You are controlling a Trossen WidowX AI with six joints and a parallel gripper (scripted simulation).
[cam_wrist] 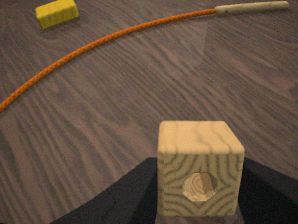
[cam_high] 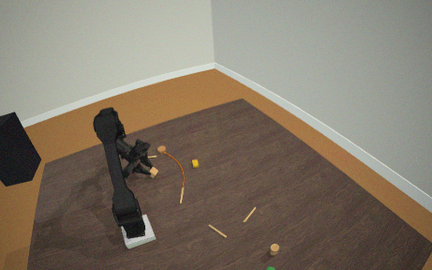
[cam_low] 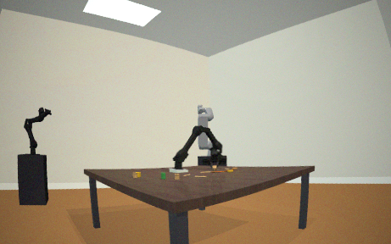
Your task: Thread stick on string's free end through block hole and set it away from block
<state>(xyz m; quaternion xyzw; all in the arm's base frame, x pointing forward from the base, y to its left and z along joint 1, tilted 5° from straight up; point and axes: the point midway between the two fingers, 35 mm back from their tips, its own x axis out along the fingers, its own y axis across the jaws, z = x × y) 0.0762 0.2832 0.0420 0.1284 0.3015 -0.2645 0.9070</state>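
My gripper tip is right at the wooden block. Also, from my gripper tip: wooden cylinder: 480 mm to the right, 300 mm ahead, 10 mm below; then yellow block: 190 mm ahead, 20 mm below, 10 mm to the left; then round wooden button: 160 mm to the left, 60 mm ahead, 20 mm below.
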